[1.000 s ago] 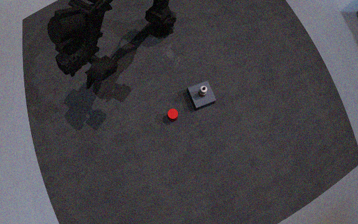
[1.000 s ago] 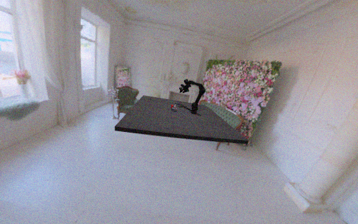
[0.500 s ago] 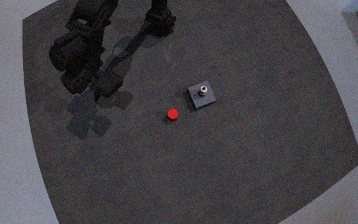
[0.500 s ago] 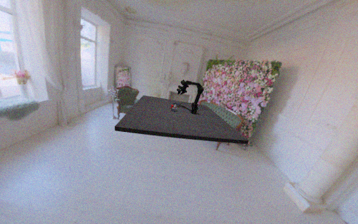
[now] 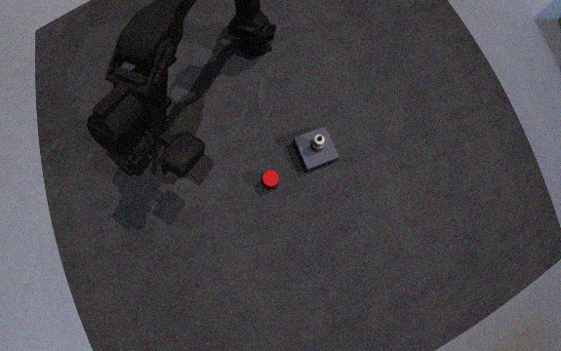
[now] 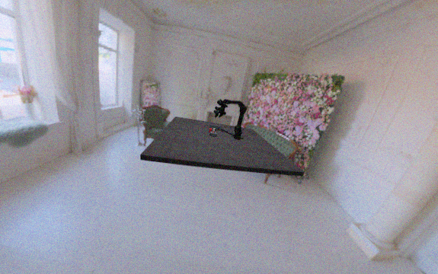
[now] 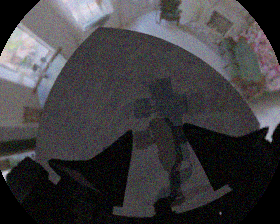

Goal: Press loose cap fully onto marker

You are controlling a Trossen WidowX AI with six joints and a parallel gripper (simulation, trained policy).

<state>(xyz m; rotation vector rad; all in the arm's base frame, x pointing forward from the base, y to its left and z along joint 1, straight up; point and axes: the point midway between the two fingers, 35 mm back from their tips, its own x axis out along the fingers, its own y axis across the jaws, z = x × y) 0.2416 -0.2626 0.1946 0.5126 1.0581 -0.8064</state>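
Now: gripper tip 19 cm to the right of the red marker cap, 14 cm above it and 8 cm short of it.
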